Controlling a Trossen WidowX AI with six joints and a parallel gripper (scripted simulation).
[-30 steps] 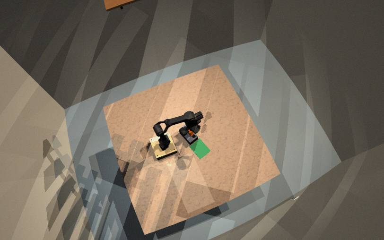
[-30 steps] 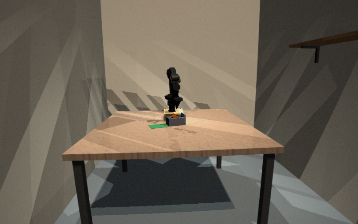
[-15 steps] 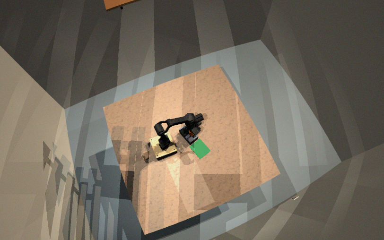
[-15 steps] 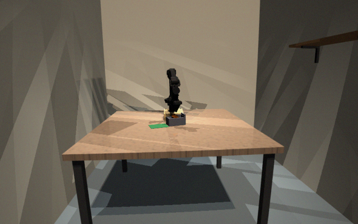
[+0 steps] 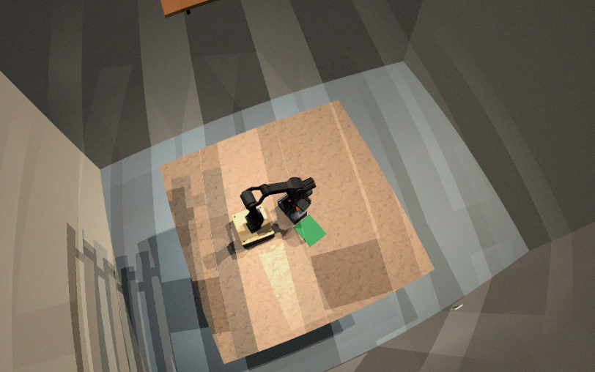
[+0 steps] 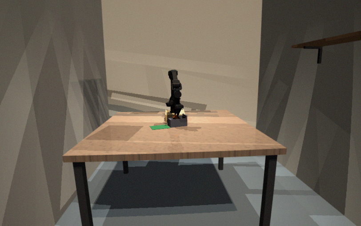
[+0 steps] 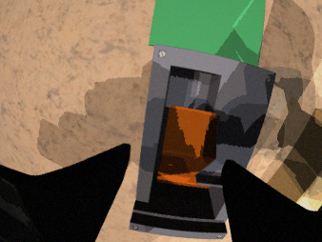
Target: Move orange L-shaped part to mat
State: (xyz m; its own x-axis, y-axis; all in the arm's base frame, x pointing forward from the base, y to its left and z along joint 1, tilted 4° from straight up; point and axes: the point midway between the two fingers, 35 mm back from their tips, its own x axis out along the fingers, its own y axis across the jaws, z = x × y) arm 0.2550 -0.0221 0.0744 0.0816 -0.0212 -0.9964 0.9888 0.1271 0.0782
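The orange L-shaped part is 20 mm behind my gripper tip, 30 mm to the left of it and 50 mm below it. From my gripper tip the other things lie so: green mat: 140 mm to the right, 110 mm below.
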